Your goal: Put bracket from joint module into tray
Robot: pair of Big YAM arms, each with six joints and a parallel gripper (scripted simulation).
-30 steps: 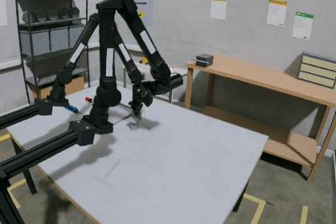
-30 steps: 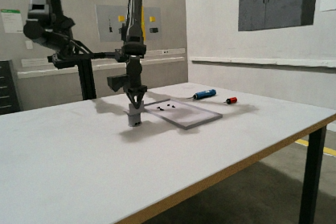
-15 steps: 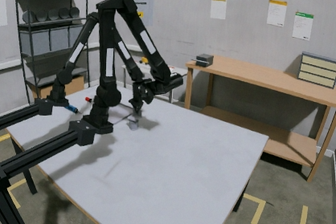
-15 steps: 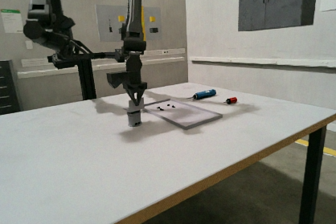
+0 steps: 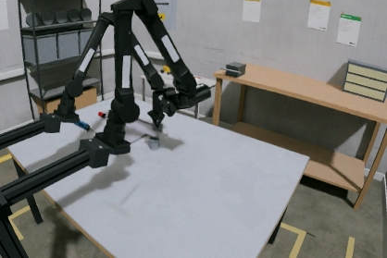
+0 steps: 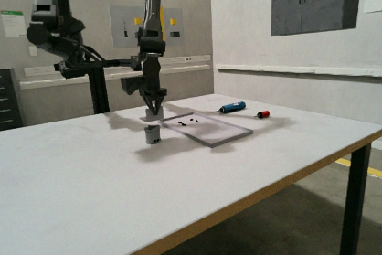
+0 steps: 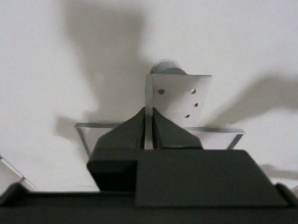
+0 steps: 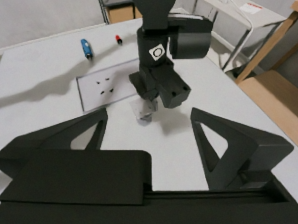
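Observation:
My left gripper is now 50 mm past the tray, 230 mm to the right of it and 120 mm above it. From my left hand the other things lie so: grey joint module 40 mm behind, 90 mm below; then grey bracket 30 mm behind, 20 mm below; then red screwdriver 20 mm ahead, 550 mm to the left, 110 mm below.

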